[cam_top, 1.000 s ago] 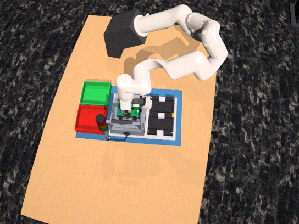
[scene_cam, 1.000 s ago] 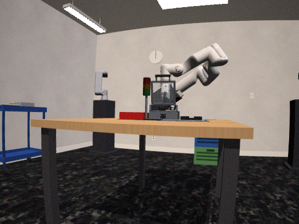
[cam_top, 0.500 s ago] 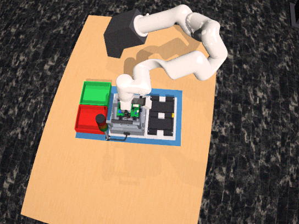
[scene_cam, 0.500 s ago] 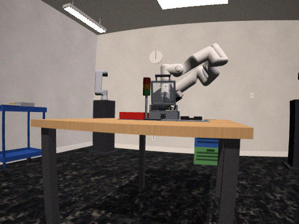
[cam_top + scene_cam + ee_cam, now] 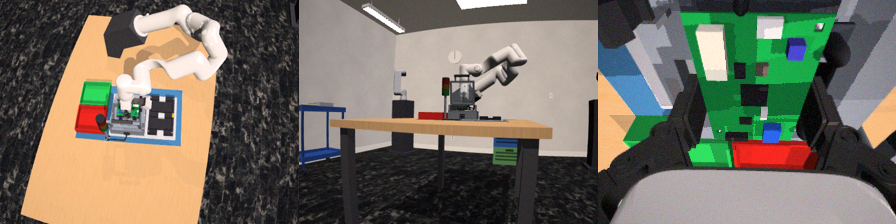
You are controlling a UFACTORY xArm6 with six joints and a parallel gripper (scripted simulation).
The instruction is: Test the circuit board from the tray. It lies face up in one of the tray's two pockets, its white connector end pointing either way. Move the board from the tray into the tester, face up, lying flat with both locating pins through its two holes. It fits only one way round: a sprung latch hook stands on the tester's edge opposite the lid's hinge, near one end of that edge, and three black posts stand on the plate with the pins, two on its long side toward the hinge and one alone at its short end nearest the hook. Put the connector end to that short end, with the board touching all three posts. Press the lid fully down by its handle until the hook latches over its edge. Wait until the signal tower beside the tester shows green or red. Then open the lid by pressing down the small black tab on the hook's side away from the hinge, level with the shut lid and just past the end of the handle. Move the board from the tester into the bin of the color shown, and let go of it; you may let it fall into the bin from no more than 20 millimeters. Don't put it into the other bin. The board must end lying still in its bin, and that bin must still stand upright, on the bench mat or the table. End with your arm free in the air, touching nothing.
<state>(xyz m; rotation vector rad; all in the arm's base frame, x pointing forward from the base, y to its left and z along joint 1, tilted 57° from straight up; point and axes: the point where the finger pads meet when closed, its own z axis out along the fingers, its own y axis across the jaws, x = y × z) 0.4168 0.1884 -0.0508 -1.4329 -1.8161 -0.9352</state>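
My gripper is now 10 mm to the right of the tester plate and 10 mm above it. The rest, counted from my hand: tester lid (120 mm ahead, 30 mm to the left, 100 mm above); black tab (70 mm behind, 40 mm to the left); red bin (90 mm ahead, 190 mm to the right, 70 mm below).
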